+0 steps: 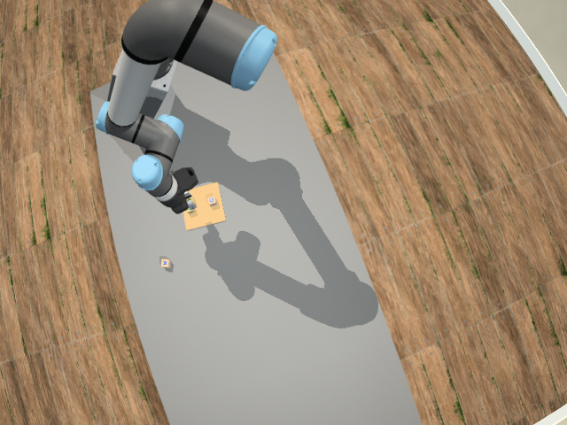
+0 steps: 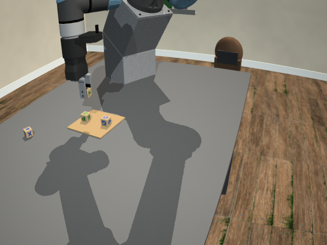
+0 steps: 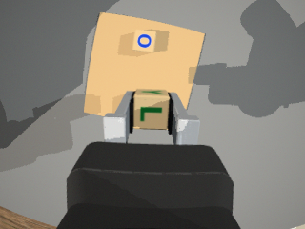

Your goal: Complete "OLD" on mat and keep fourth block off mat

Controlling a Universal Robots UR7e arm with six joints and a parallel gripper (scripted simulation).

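Right now my hand is 20 mm past the tan mat, 10 mm to the right of it and 120 mm above it. Also, from my hand: O block (10 mm behind, 50 mm to the left, 100 mm below).
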